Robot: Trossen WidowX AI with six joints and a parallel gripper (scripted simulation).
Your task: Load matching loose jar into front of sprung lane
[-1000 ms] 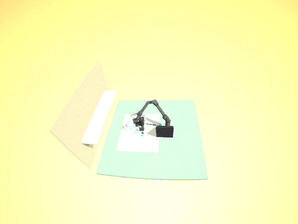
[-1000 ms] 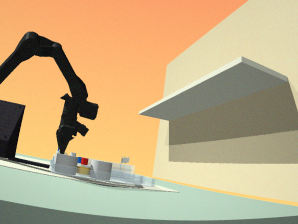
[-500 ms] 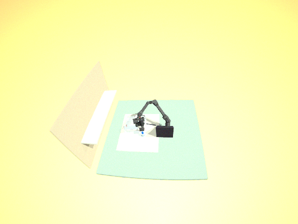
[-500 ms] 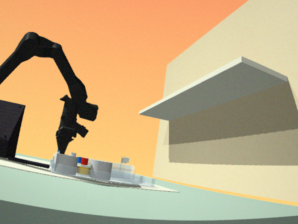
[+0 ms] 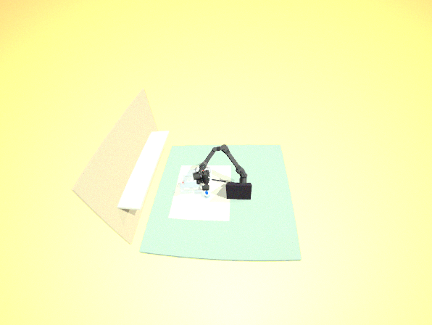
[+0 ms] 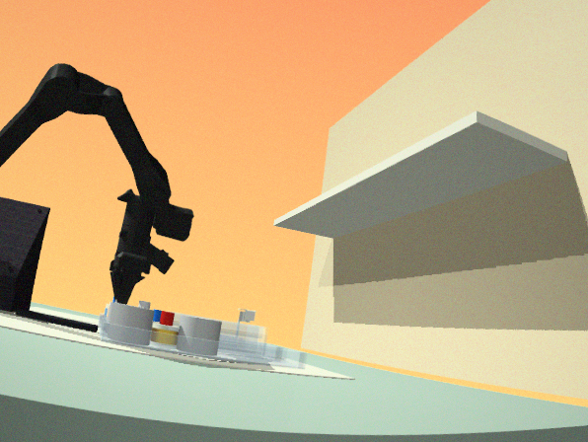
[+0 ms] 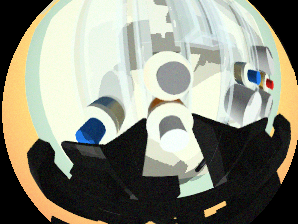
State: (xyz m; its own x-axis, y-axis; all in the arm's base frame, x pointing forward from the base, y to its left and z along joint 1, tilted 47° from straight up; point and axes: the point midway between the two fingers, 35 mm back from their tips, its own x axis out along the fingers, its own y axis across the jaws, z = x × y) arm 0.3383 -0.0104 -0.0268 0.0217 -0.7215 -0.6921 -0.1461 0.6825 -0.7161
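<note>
The clear pusher lane lies 150 mm ahead of my gripper tip, 10 mm to the right of it and 20 mm below it. From my gripper tip the other things lie so: shelf: 500 mm ahead, 30 mm to the left, 330 mm above.
</note>
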